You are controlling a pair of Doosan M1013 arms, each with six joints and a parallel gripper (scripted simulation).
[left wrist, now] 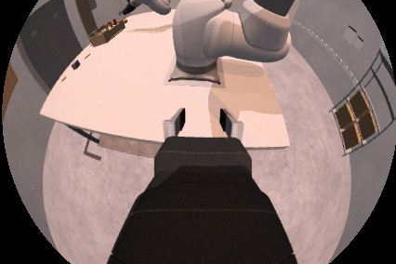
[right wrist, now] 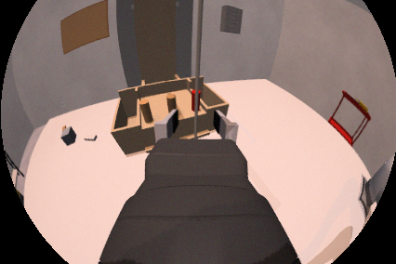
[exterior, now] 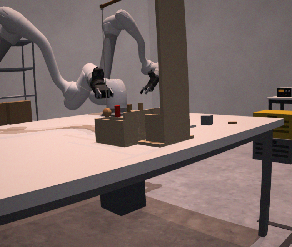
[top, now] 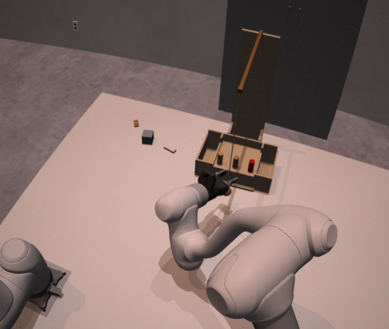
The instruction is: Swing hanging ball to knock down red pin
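My right hand is 8 cm above the orange-brown ball. Round my right hand: dark cube: 25 cm ahead, 46 cm to the left, 17 cm below; then red pin: 16 cm ahead, 6 cm to the right, 8 cm below; then flat pale piece: 23 cm ahead, 34 cm to the left, 19 cm below.
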